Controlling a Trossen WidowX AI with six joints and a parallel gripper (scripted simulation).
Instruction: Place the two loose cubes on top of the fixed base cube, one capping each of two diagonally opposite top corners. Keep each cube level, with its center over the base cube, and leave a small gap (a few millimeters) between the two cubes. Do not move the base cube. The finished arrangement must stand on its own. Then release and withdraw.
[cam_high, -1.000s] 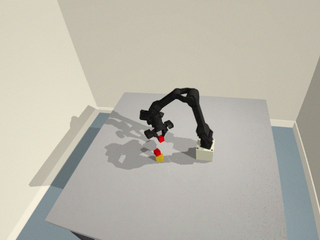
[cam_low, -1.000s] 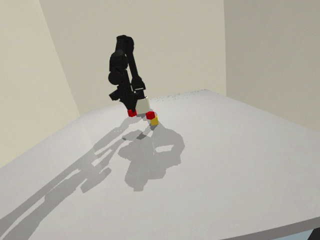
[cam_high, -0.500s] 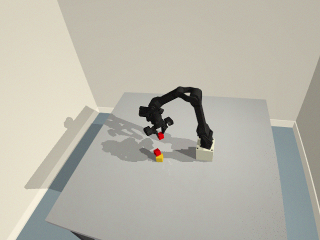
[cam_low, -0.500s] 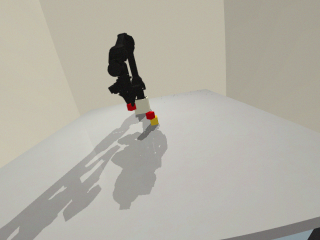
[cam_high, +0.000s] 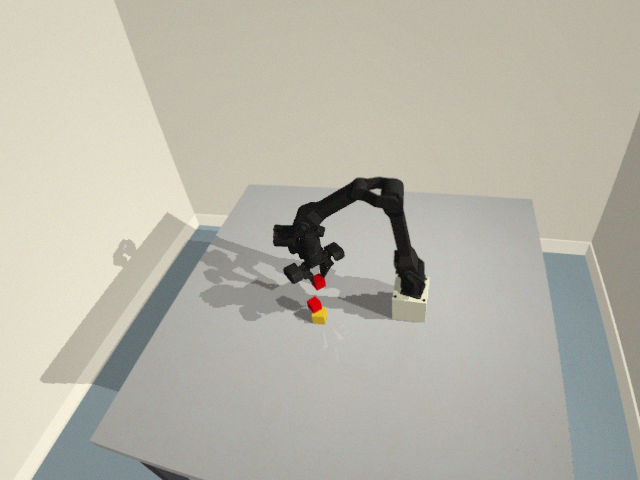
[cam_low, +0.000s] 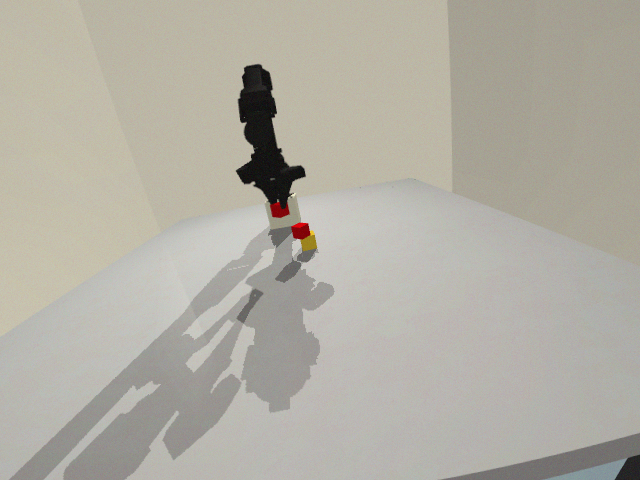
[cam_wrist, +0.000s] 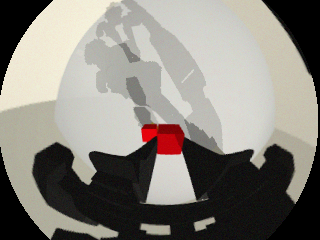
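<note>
Now: the yellow base cube 100 mm below my gripper tip, 50 mm to the left of it and 20 mm behind it.
</note>
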